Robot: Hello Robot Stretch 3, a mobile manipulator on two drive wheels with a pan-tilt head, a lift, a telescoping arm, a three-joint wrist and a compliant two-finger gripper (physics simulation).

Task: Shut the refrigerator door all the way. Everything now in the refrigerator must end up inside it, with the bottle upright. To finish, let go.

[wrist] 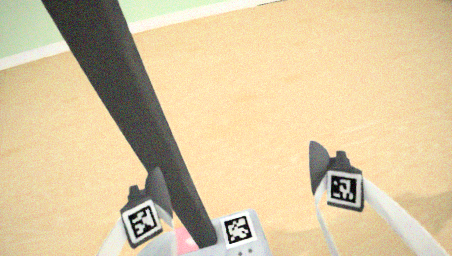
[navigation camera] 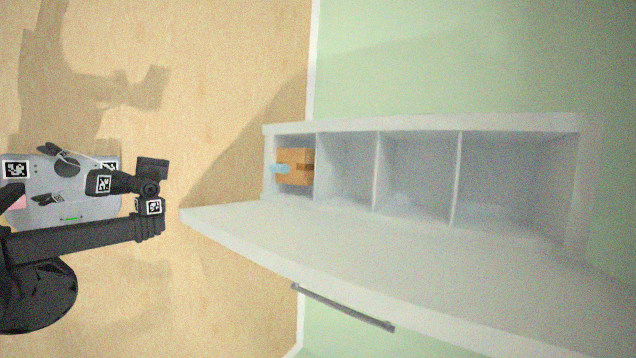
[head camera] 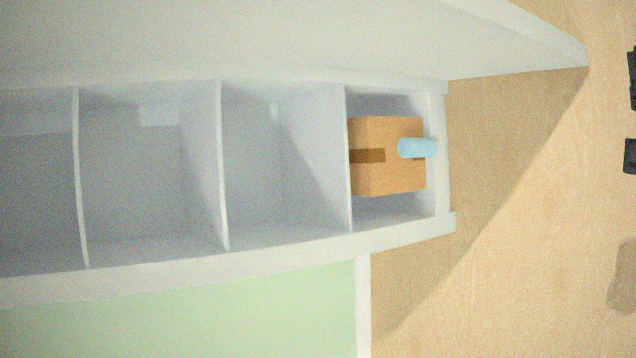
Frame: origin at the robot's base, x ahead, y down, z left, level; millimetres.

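Seen in the pictures: gripper, fingertip midpoint: (wrist: 236,172) (navigation camera: 36,173); robot's base, link origin: (navigation camera: 68,166).
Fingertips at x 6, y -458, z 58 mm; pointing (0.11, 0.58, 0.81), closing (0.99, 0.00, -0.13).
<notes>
Pixels of each thing's middle, then the offset from my fingertips to it. "pt": a spot on its surface instead.
- grey bar handle, surface spot: (navigation camera: 345,307) pt dx -356, dy -594, dz -549 mm
- light blue bottle, body centre: (head camera: 418,147) (navigation camera: 279,168) dx -15, dy +259, dz -1163 mm
- orange-brown box, body centre: (head camera: 364,155) (navigation camera: 305,166) dx +6, dy +196, dz -1393 mm
The refrigerator (head camera: 400,242) (navigation camera: 425,122) stands open, and both the head and navigation views show it sideways. Its door (head camera: 300,40) (navigation camera: 350,240) is swung wide, with a grey bar handle (navigation camera: 345,307) on the outer face. A light blue bottle (head camera: 417,147) (navigation camera: 279,168) stands upright in the lowest compartment, before an orange-brown box (head camera: 385,175) (navigation camera: 300,175). My gripper (navigation camera: 42,174) (wrist: 236,172) is open with nothing between its fingers. It is turned back over the robot's base, apart from the door and the refrigerator.
The robot's grey base (navigation camera: 95,210) (wrist: 260,235) lies under the gripper. The dark arm (navigation camera: 80,242) (wrist: 115,75) reaches to the wrist, short of the door's free edge. Green walls (head camera: 200,310) (navigation camera: 425,60) with white baseboards stand by the refrigerator. Shelves divide its inside.
</notes>
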